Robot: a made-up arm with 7 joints.
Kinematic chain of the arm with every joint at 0, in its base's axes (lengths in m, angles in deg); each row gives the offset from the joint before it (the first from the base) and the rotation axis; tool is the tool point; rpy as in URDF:
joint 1: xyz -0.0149 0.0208 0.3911 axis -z
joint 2: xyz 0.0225 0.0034 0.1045 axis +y
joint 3: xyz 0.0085 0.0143 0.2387 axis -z
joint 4: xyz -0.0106 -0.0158 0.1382 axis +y
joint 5: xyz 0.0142 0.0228 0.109 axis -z
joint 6: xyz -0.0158 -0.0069 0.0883 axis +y
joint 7: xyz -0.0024 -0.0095 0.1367 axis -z
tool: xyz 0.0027 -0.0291 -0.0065 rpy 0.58 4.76 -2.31
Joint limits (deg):
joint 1: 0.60..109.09
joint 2: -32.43..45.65
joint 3: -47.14..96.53
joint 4: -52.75..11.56
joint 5: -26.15..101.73
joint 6: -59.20..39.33
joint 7: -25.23..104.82
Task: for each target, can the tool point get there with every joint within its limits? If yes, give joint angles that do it. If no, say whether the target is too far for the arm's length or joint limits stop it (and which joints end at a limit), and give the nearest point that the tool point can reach.
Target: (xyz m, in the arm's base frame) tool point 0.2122 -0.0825 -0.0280
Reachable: no: joint limits stop it (at a limit: joint 2, joint 3, joint 4, joint 6) | nearest point 0.4466 -0.1891 0.7076 | short by 0.779 m
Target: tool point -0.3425 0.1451 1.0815
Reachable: yes | joints 19.10 -25.43 11.88 -25.21 -12.12 31.33 31.33
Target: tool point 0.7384 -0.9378 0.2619
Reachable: no: too far | nearest point 0.3342 -0.4235 0.7341 | short by 0.807 m
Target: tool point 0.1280 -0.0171 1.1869
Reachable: yes | joints 67.27 5.21 83.66 -9.93 68.76 5.29 27.24
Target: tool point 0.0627 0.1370 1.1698
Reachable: yes | joints 59.05 -8.64 57.46 -1.48 63.35 -31.92 15.36
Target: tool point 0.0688 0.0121 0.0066
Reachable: no: joint limits stop it (at a limit: joint 1, joint 2, joint 4, joint 6) | nearest point 0.1945 0.3966 0.7052 | short by 0.807 m
